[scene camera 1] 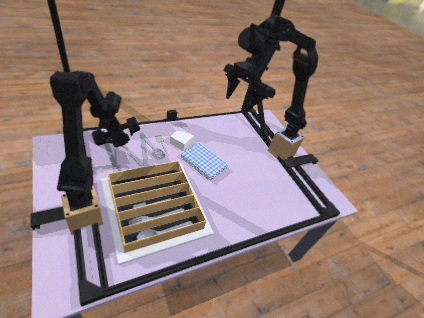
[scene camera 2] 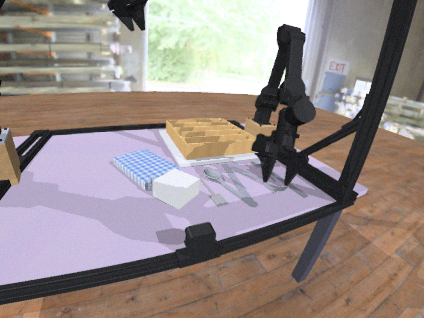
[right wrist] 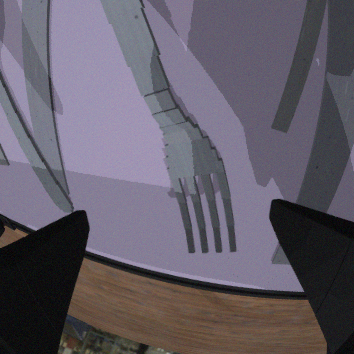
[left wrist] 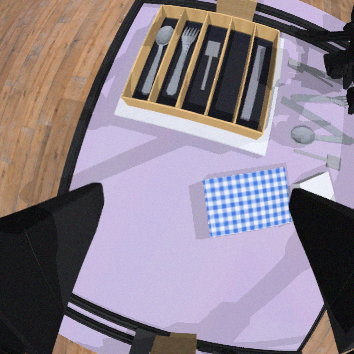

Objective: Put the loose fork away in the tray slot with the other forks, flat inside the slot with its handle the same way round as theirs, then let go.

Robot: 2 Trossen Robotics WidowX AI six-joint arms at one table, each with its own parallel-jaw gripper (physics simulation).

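Note:
The loose grey fork [left wrist: 312, 98] [right wrist: 180, 145] lies on the table, its tines toward the bottom of the right wrist view. The wooden tray [scene camera 1: 165, 237] [scene camera 2: 212, 149] [left wrist: 192, 117] has five slots. One fork [left wrist: 181, 62] lies in the second slot from the left in the left wrist view, tines toward the far wall and handle toward the near wall. My right gripper [scene camera 2: 277, 183] [right wrist: 180, 215] is open and empty above the loose fork, whose head shows between the fingers. My left gripper [scene camera 1: 237, 103] [scene camera 2: 138, 29] [left wrist: 200, 195] is open and empty, high above the table.
A loose spoon [scene camera 2: 212, 173] [left wrist: 302, 134], a spatula [scene camera 2: 218, 199] [left wrist: 333, 161] and other flat utensils lie near the loose fork. A white block [scene camera 1: 181, 140] [scene camera 2: 176, 189] stands by the blue checked cloth [scene camera 1: 204, 160] [scene camera 2: 145, 167] [left wrist: 247, 201]. A black frame edges the table.

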